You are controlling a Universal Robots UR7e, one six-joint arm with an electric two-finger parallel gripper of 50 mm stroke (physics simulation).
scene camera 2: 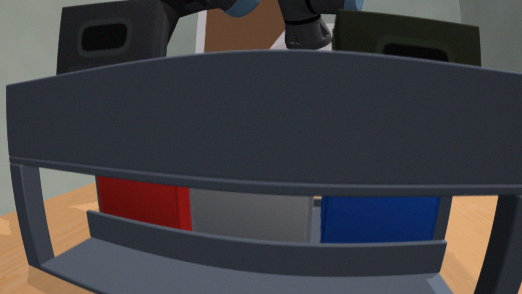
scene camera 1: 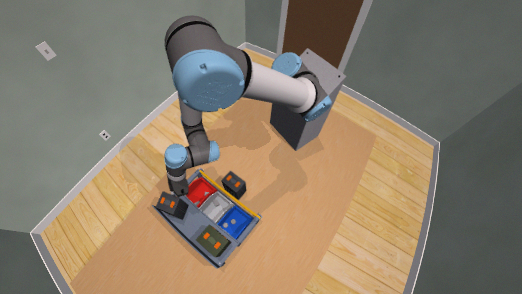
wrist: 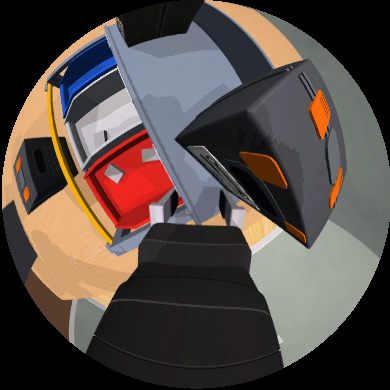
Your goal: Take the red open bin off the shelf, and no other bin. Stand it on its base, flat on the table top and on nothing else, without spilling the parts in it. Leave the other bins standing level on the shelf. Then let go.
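Where they show: gripper, fingertip midpoint: [wrist: 198,197]; arm's base, origin of the base link: [scene camera 2: 309,41].
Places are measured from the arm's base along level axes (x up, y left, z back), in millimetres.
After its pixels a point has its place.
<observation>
The red open bin [scene camera 1: 200,191] @(x -353, y -303, z -532 mm) [scene camera 2: 140,202] @(x -312, y -308, z -647 mm) [wrist: 135,187] @(x -353, y -304, z -537 mm) stands level on the lower shelf tier at one end, beside the grey bin [scene camera 1: 216,207] @(x -353, y -191, z -570 mm) [scene camera 2: 250,215] @(x -310, y -205, z -675 mm) [wrist: 109,120] @(x -353, y -183, z -582 mm). Grey parts lie in it. The blue bin [scene camera 1: 236,222] @(x -353, y -72, z -597 mm) [scene camera 2: 380,220] @(x -311, y -103, z -702 mm) [wrist: 90,67] @(x -347, y -28, z -620 mm) stands beyond the grey one. My gripper [wrist: 198,197] @(x -269, y -355, z -607 mm) is open and empty. In the wrist view its fingers are above the shelf's top board edge, one towards the red bin's near end and one towards the dark grey case. Its fingertips are hidden in both scene views.
The shelf [scene camera 1: 189,216] @(x -261, y -258, z -672 mm) [scene camera 2: 260,115] @(x -231, y -205, z -768 mm) [wrist: 175,70] @(x -260, y -220, z -682 mm) has a yellow front bar [scene camera 1: 241,201] @(x -297, y -86, z -510 mm) [wrist: 56,130] @(x -305, y -123, z -511 mm). A dark grey case [scene camera 1: 170,206] @(x -138, y -302, z -676 mm) [scene camera 2: 110,37] @(x -171, y -313, z -704 mm) [wrist: 280,125] and an olive case [scene camera 1: 213,241] @(x -164, y -95, z -718 mm) [scene camera 2: 400,35] @(x -180, y -122, z -753 mm) [wrist: 160,21] stand on top. A black case [scene camera 1: 234,186] @(x -232, y -130, z -469 mm) [wrist: 42,165] @(x -266, y -163, z -478 mm) stands on the table [scene camera 1: 310,200] @(x -363, y 225, z -357 mm) before the bar.
</observation>
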